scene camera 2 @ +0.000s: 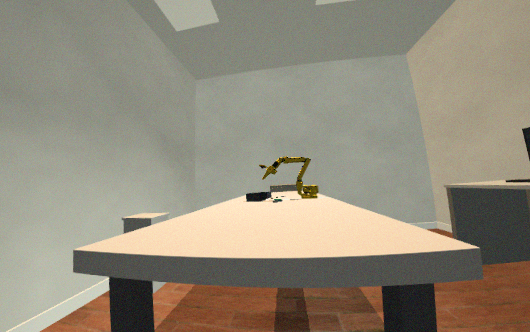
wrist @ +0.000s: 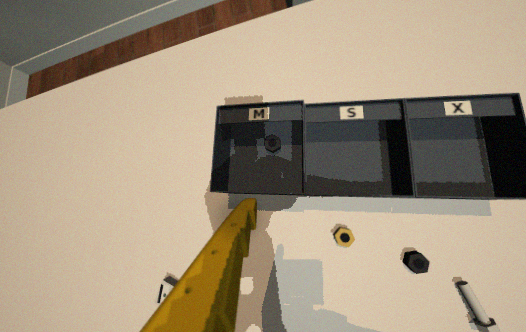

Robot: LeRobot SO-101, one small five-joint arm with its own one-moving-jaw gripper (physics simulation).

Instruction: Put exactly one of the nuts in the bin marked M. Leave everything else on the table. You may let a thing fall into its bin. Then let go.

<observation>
I see a dark bin block (wrist: pixel 445 147).
</observation>
